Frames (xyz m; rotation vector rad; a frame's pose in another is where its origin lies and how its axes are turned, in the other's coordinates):
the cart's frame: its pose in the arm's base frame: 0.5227 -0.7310 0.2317 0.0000 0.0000 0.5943
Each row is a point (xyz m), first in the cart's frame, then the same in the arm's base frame.
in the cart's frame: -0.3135 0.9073 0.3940
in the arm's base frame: -0.2451 -0.1548 0.6257
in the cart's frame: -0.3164 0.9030 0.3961
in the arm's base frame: -0.2451 -0.1600 0.6278
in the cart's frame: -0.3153 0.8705 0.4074
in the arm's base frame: -0.2260 -0.1863 0.6391
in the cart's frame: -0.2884 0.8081 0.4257
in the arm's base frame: -0.1687 -0.2229 0.6574
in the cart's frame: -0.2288 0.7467 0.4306
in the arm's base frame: -0.0850 -0.2404 0.6623
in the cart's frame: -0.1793 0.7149 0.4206
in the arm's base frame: -0.0262 -0.2391 0.6523
